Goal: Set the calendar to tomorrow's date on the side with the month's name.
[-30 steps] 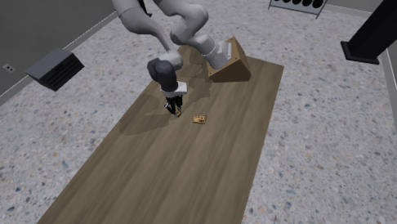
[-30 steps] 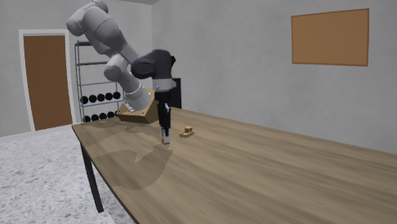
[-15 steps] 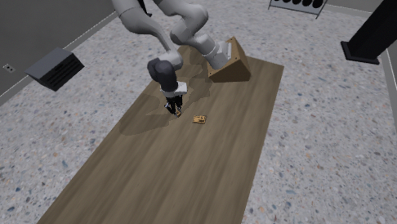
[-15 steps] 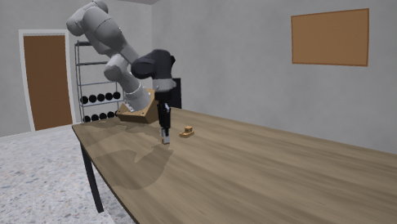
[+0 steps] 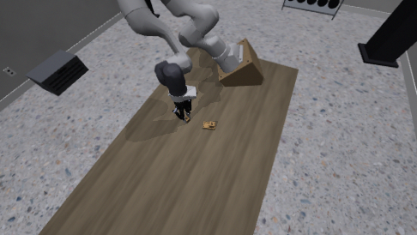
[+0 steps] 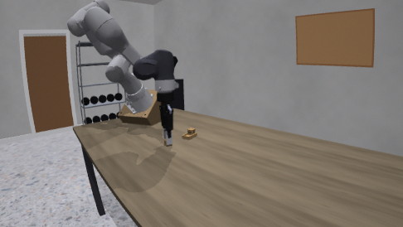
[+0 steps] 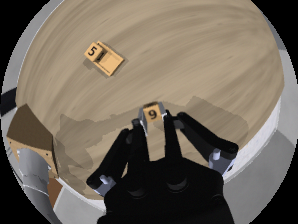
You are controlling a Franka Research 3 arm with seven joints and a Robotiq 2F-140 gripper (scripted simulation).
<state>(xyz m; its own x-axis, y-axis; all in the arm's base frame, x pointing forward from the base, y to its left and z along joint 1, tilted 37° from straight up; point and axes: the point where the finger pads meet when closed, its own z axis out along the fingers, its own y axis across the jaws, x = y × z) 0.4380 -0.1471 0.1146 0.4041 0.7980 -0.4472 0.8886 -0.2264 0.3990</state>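
Now: the tray 150 mm to the left of my hand and 30 mm below it. The rest, counted from my hand: cube 30 mm below.
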